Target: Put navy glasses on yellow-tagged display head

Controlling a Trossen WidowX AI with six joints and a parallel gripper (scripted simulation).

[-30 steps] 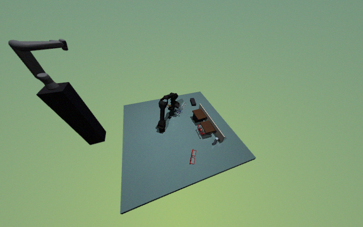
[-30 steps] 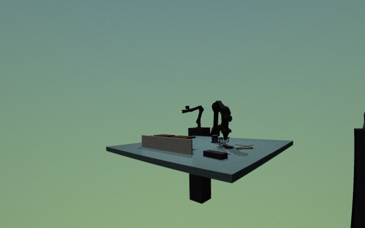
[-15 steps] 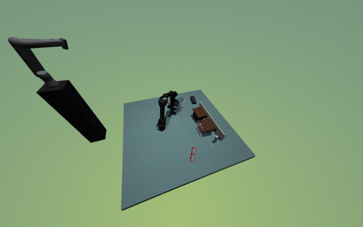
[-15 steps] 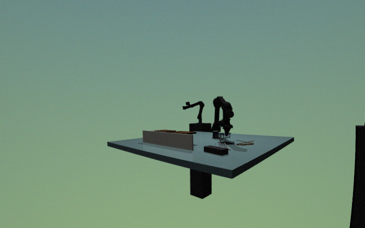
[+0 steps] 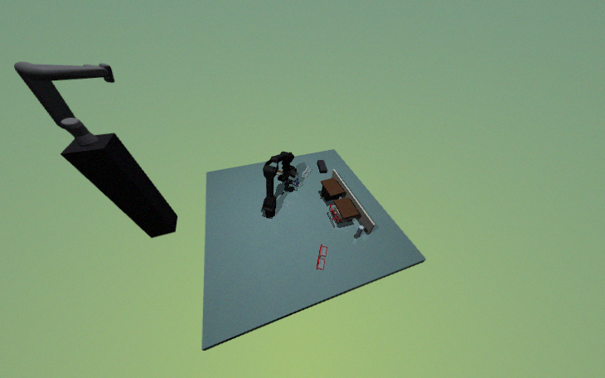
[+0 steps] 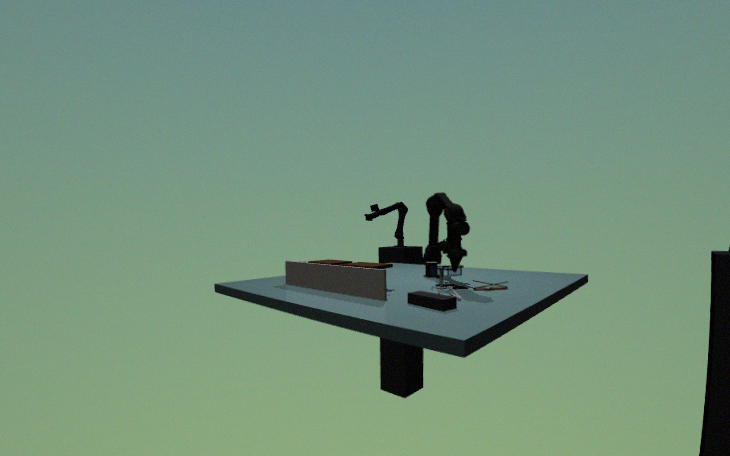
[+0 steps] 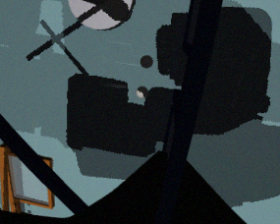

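Now: gripper tip 90 mm short of the thin white post, 10 mm to the left of it and 40 mm above it. Round my gripper tip: pale backboard 410 mm ahead, 340 mm to the right, 10 mm below; then black box 390 mm ahead, 140 mm to the left, 40 mm below.
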